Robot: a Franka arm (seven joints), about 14 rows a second.
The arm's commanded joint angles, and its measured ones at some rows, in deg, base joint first. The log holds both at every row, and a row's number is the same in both.
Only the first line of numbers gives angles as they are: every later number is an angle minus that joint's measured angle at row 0.
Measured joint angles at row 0:
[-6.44 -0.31 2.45 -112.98 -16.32 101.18 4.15]
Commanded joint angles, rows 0 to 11:
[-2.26 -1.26 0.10 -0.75 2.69 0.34 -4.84]
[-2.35 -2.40 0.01 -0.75 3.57 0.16 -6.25]
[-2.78 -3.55 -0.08 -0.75 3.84 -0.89 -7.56]
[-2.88 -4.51 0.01 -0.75 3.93 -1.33 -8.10]
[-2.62 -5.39 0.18 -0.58 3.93 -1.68 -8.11]
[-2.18 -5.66 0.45 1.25 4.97 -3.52 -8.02]
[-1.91 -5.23 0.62 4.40 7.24 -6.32 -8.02]
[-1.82 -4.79 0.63 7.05 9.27 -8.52 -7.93]
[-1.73 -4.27 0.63 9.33 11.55 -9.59 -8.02]
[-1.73 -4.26 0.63 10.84 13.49 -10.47 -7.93]
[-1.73 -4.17 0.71 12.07 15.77 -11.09 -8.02]
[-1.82 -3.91 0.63 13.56 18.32 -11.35 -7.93]
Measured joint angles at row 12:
[-1.36 -5.26 0.64 10.05 14.20 -9.60 -6.60]
